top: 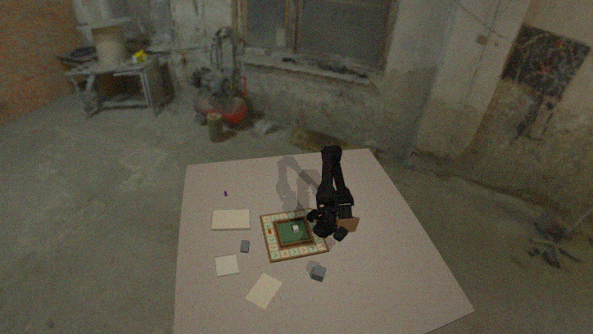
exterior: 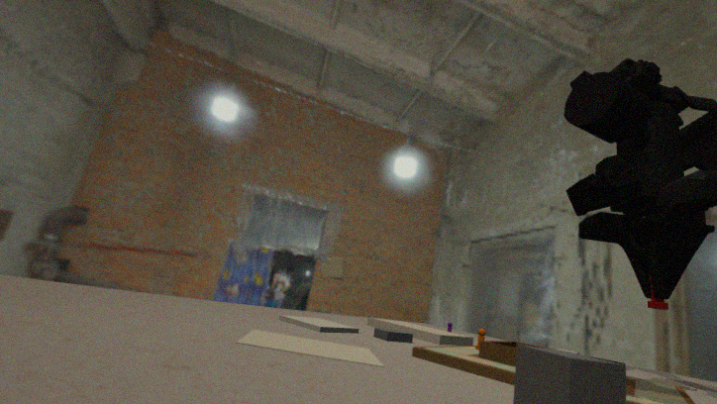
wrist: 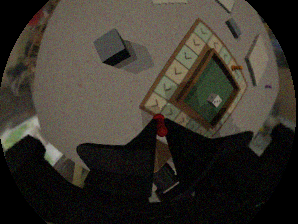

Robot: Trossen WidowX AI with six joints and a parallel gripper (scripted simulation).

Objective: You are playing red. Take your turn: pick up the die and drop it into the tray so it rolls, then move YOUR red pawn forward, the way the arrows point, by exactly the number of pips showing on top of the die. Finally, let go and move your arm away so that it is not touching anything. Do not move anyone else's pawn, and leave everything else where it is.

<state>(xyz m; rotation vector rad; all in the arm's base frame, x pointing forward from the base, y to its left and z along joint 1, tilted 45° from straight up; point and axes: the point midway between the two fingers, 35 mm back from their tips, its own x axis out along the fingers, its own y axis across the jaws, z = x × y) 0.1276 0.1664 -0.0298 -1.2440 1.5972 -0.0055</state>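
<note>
Right now my gripper tip is 12 cm short of the white die, 11 cm to the left of it and 8 cm above it. Round my gripper tip: green tray (13 cm ahead, 10 cm to the right, 10 cm below); orange pawn (24 cm ahead, 10 cm to the right, 8 cm below); red pawn (1 cm above).
</note>
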